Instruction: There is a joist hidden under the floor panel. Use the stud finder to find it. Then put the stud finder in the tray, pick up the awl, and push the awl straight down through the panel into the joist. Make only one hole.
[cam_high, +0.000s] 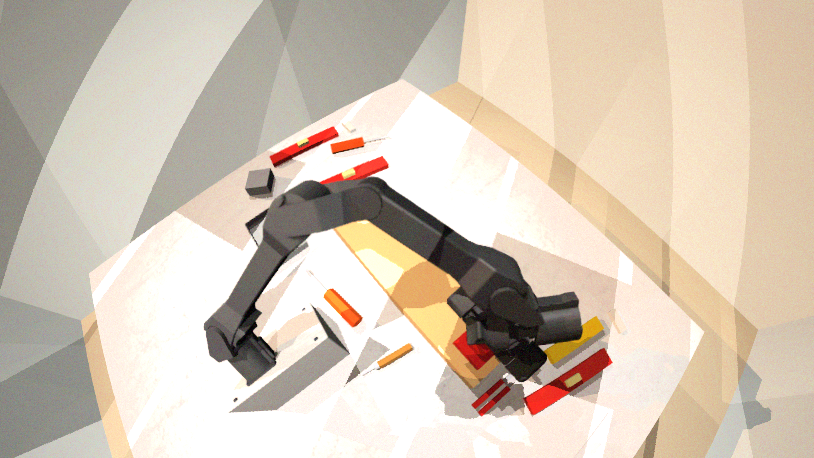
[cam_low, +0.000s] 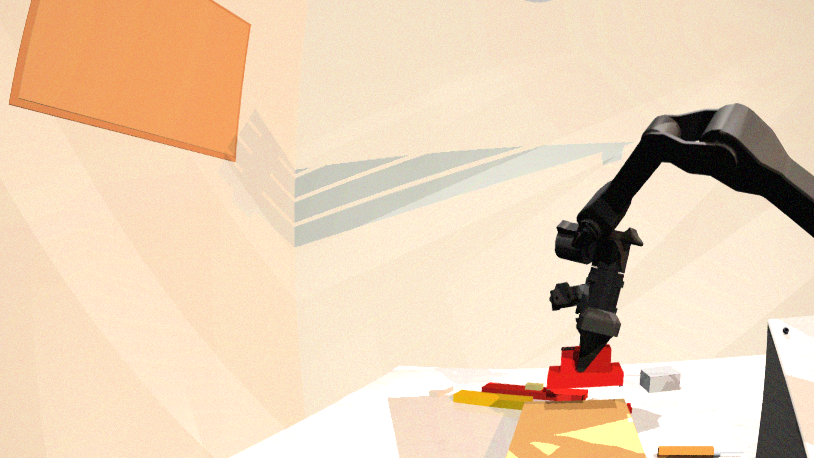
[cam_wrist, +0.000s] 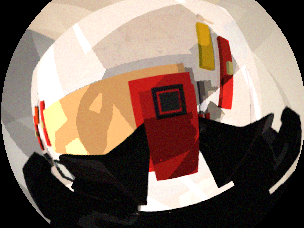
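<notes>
My gripper tip is 190 mm past the awl, 120 mm to the right of it and 110 mm above it. From my gripper tip the other things lie so: yellow block (170 mm to the right, 150 mm ahead, 110 mm below); red stud finder (20 mm above, 10 mm ahead).
</notes>
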